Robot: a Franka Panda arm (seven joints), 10 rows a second.
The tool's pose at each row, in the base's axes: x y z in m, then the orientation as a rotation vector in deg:
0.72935 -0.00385 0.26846 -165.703 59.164 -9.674
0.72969 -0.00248 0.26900 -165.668 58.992 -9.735
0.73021 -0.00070 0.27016 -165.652 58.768 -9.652
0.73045 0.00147 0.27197 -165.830 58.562 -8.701
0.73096 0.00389 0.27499 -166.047 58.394 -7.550
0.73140 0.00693 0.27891 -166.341 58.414 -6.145
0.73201 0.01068 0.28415 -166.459 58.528 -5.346
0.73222 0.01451 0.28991 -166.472 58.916 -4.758
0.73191 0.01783 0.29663 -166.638 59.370 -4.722
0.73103 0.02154 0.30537 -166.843 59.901 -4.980
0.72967 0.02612 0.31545 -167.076 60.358 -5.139
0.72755 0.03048 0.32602 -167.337 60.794 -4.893
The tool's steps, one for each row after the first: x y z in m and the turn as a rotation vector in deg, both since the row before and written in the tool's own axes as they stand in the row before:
-0.00056 -0.00133 -0.00046 0.100 0.006 -0.094
-0.00063 -0.00182 -0.00104 0.077 -0.086 -0.127
-0.00104 -0.00202 -0.00170 -0.248 -0.577 -0.146
-0.00092 -0.00249 -0.00286 -0.336 -0.684 -0.129
-0.00133 -0.00300 -0.00375 -0.520 -0.793 -0.030
-0.00164 -0.00373 -0.00503 -0.290 -0.449 0.056
-0.00202 -0.00356 -0.00558 -0.249 -0.312 0.242
-0.00212 -0.00287 -0.00660 -0.303 0.084 0.234
-0.00275 -0.00291 -0.00866 -0.307 0.287 0.264
-0.00359 -0.00330 -0.01003 -0.328 0.225 0.214
-0.00398 -0.00260 -0.01061 -0.424 -0.018 0.199

